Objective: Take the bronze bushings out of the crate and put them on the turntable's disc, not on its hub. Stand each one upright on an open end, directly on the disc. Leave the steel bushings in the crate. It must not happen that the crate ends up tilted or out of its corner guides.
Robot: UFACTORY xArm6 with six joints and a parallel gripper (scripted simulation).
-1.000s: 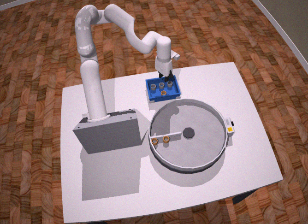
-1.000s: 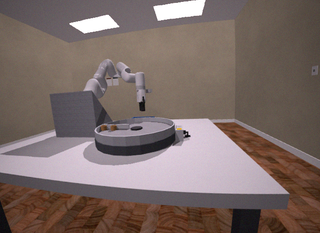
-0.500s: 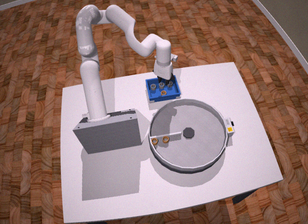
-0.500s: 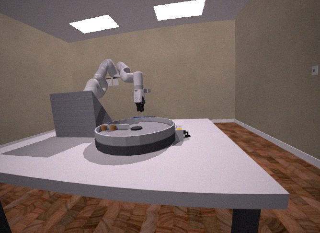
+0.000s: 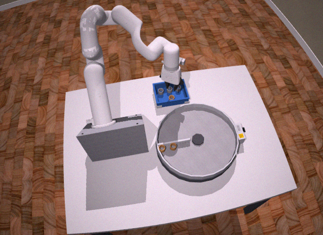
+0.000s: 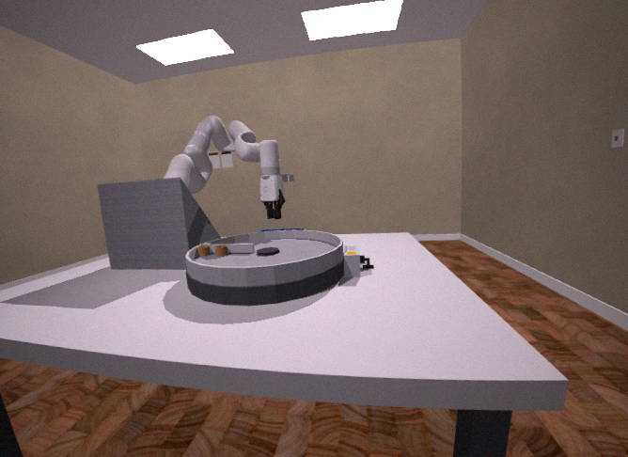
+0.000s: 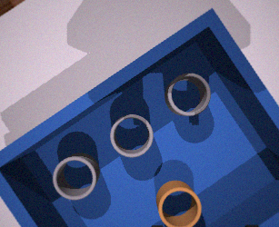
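The blue crate is 11 cm below my hand and 3 cm to the left of it. The rest, counted from my hand: turntable disc (30 cm to the right, 10 cm ahead, 8 cm below).
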